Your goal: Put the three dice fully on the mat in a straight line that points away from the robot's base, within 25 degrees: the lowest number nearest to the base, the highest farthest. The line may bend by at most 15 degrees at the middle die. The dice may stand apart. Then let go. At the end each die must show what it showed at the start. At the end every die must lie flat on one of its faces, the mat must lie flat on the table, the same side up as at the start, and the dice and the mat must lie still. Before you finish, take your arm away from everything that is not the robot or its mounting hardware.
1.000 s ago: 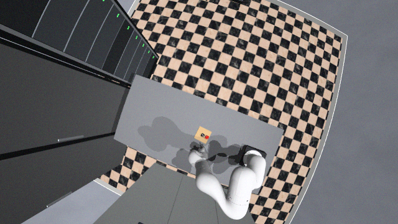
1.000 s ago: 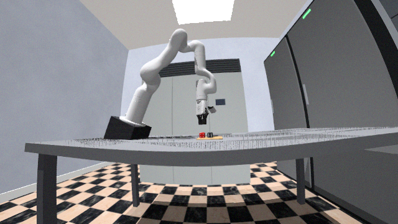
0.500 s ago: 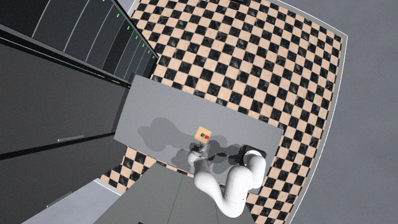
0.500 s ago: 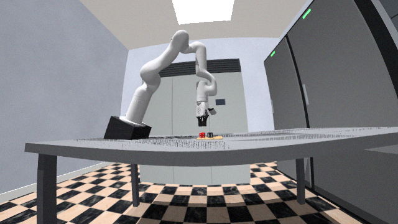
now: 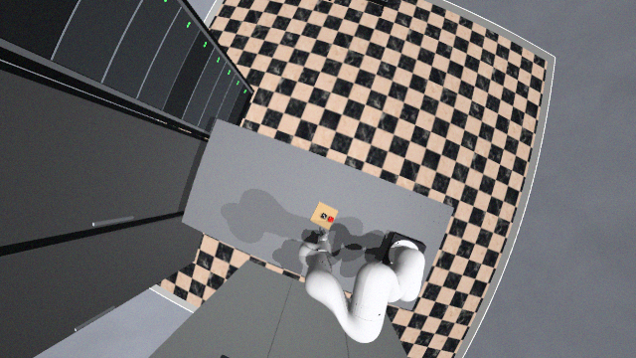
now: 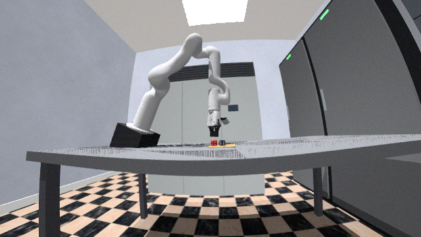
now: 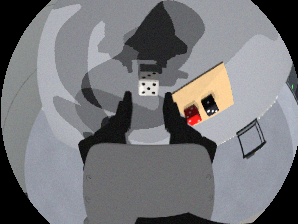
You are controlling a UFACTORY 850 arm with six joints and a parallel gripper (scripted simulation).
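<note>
The white die lies 60 mm below my hand. Also, from my hand: tan mat 50 mm ahead, 130 mm to the right, 70 mm below; red die 130 mm to the right, 50 mm below; black die 50 mm ahead, 130 mm to the right, 50 mm below.
</note>
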